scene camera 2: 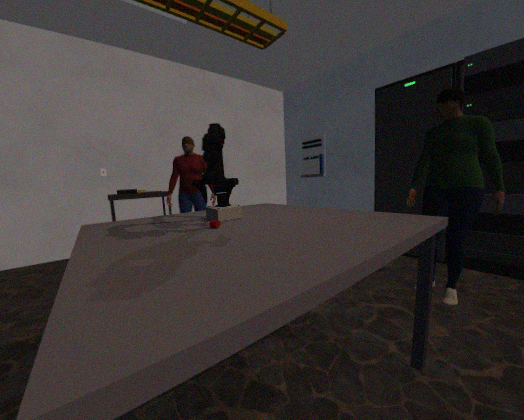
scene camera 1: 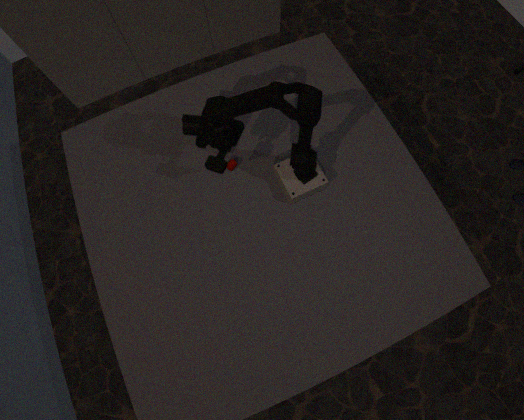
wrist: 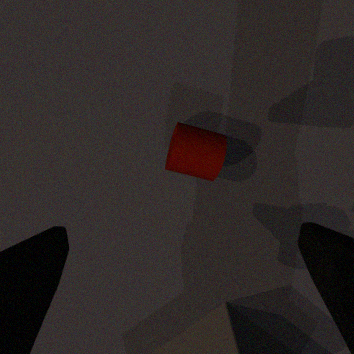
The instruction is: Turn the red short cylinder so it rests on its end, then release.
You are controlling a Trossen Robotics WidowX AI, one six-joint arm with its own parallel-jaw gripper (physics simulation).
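Observation:
The red short cylinder (scene camera 1: 232,165) (scene camera 2: 215,224) (wrist: 196,151) lies on its curved side on the table (scene camera 1: 280,280) (scene camera 2: 210,280). In the wrist view its long axis runs roughly left to right, tilted slightly down to the right. My gripper (scene camera 1: 216,164) (wrist: 185,236) is open, with nothing between the fingers. In the wrist view the two dark fingers stand wide apart at the lower left and lower right, and the cylinder shows beyond the fingertips, near the middle. In scene camera 1 the gripper end appears right beside the cylinder, above the table.
The arm's pale base plate (scene camera 1: 286,179) (scene camera 2: 225,214) stands close to the cylinder; a tan corner shows at the bottom of the wrist view. Dark arm shadows fall around the cylinder. Two people, in red (scene camera 2: 189,172) and green (scene camera 2: 457,150), stand beyond the table.

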